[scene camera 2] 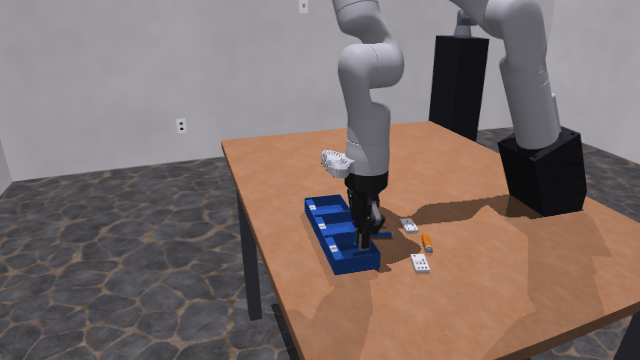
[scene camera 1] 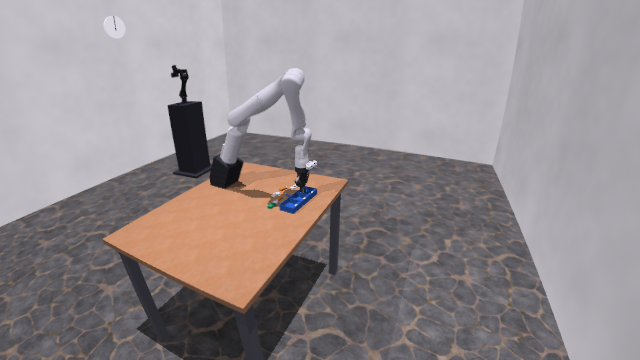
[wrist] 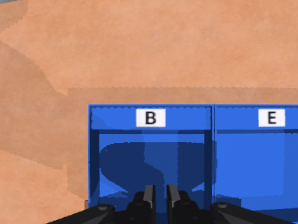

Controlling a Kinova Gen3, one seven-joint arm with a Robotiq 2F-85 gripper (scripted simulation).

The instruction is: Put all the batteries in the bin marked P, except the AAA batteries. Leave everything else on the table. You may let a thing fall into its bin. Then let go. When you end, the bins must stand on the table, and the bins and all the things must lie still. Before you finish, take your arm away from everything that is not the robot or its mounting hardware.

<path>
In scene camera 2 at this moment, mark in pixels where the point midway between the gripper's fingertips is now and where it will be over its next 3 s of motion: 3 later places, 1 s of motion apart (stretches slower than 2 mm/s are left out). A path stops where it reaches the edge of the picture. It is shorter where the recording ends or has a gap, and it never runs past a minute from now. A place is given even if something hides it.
My gripper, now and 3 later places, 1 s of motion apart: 362,247; 365,234; 374,174; 398,179
</path>
